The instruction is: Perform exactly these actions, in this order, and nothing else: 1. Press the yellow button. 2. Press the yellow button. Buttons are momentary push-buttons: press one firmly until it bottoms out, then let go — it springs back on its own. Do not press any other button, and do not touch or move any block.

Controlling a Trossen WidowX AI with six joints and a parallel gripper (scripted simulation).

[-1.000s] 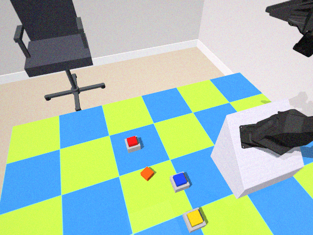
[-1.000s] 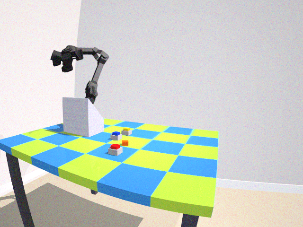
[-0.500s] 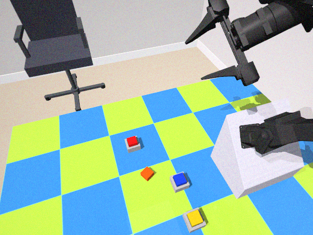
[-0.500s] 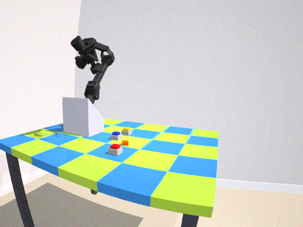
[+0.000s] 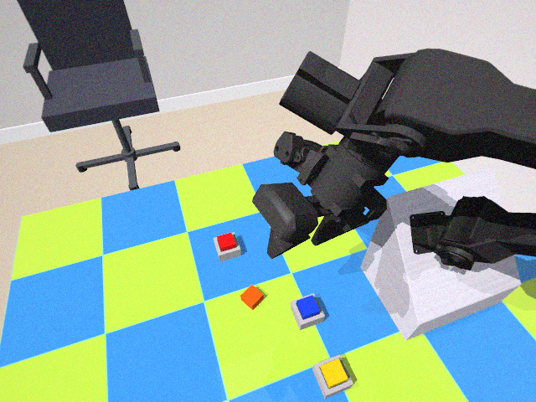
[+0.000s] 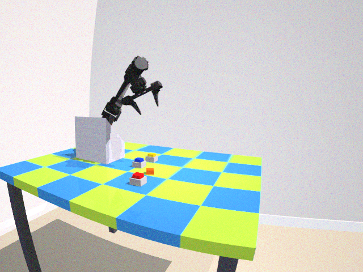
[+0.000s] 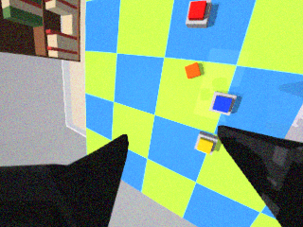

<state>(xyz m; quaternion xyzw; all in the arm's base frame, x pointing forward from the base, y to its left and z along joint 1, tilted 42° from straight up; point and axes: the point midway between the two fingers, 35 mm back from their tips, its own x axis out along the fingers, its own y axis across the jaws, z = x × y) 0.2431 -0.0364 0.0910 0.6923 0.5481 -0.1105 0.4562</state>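
My gripper tip is 22 cm above the yellow button, 10 cm to the right of it and 5 cm past it. Round my gripper tip: red button: 22 cm below, 19 cm to the right, 8 cm ahead; blue button: 22 cm below, 4 cm behind, 1 cm to the right; orange block: 25 cm below, 6 cm to the right, 5 cm ahead.
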